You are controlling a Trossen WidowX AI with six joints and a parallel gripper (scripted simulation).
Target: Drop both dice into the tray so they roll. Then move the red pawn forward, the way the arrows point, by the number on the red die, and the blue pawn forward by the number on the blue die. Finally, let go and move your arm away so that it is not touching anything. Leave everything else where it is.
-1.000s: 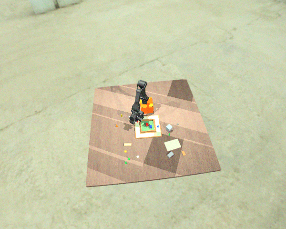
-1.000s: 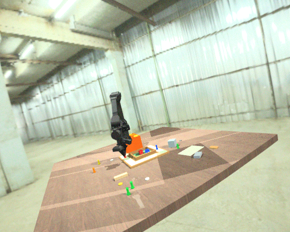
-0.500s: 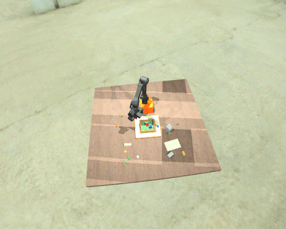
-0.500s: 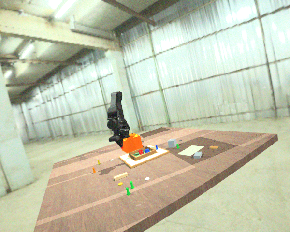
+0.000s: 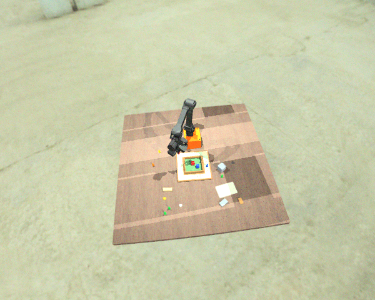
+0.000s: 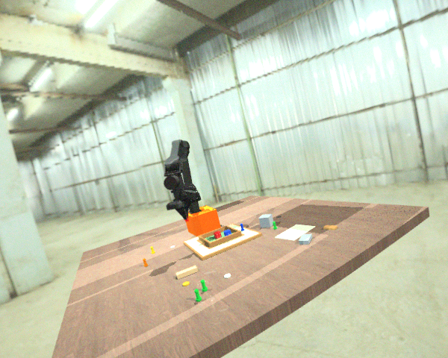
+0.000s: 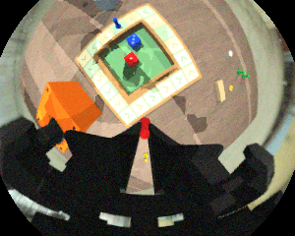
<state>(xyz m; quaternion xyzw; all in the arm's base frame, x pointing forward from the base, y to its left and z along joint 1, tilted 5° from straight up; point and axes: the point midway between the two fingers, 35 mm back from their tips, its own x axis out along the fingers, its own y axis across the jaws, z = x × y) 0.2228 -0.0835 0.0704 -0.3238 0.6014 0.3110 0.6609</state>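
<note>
Right now my gripper tip is 240 mm to the right of the blue pawn, 110 mm above it and 50 mm short of it. From my gripper tip the other things lie so: orange pawn: 230 mm to the right, 120 mm below, 40 mm ahead; yellow pawn: 190 mm to the right, 120 mm below, 100 mm behind; red pawn: 10 mm above.
</note>
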